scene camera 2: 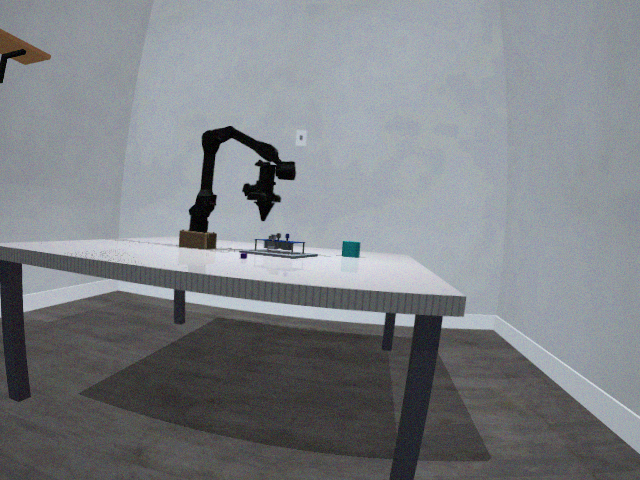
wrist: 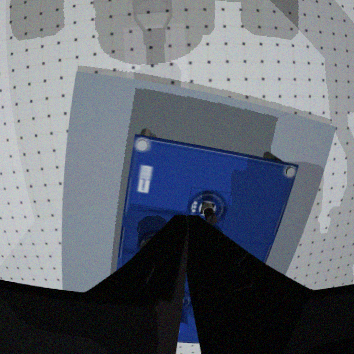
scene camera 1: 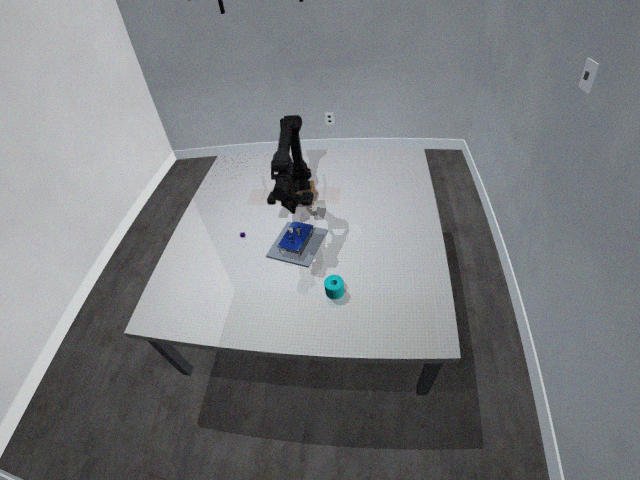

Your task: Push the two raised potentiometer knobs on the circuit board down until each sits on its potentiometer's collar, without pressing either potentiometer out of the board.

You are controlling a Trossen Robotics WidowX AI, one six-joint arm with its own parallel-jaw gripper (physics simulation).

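Where they show: gripper, between the fingertips: [scene camera 2: 262, 221] [wrist: 185, 226] [scene camera 1: 294, 213]; arm's base, origin of its link: [scene camera 2: 197, 231] [scene camera 1: 303, 186].
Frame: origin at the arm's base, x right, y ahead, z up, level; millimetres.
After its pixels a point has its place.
Observation:
The blue circuit board [scene camera 1: 302, 238] @(x 19, y 349, z -12 mm) [scene camera 2: 298, 241] @(x 77, y 395, z -12 mm) [wrist: 170, 190] @(x 47, y 271, z -12 mm) stands on posts over a grey base plate [scene camera 1: 318, 238] @(x -46, y 321, z -53 mm) [scene camera 2: 308, 255] @(x 73, y 433, z -56 mm) [wrist: 95, 175] @(x 98, y 260, z -53 mm). Small knobs stand on it: a light one [scene camera 1: 291, 230] @(x 62, y 312, z 7 mm), a grey one [scene camera 1: 298, 230] @(x 32, y 324, z 13 mm) and a dark blue one [scene camera 2: 287, 236] @(x 72, y 354, z 7 mm). Their seating heights cannot be told. In the wrist view a potentiometer with a dark shaft [wrist: 208, 210] @(x 29, y 285, z -2 mm) shows just beyond the fingertips; a dark round part [wrist: 146, 241] @(x 69, y 295, z -4 mm) is partly hidden by the left finger. My gripper [scene camera 1: 293, 210] @(x 42, y 259, z 56 mm) [scene camera 2: 263, 219] @(x 42, y 259, z 56 mm) [wrist: 185, 226] @(x 42, y 259, z 56 mm) is shut and empty, pointing down, above the board and apart from it.
A teal cylinder [scene camera 1: 334, 287] @(x -87, y 630, z -1 mm) [scene camera 2: 351, 249] @(x -53, y 604, z -31 mm) with a hole in its top stands on the table [scene camera 1: 392, 310] @(x -285, y 725, z -61 mm) [scene camera 2: 361, 273] @(x 493, y 557, z -61 mm), beyond the board from the arm's base. A small purple cube [scene camera 1: 242, 235] @(x 301, y 239, z -51 mm) [scene camera 2: 243, 255] @(x 312, y 232, z -52 mm) lies beside the plate. The arm's wooden base block [scene camera 2: 197, 239] @(x 71, y 20, z -27 mm) stands behind.

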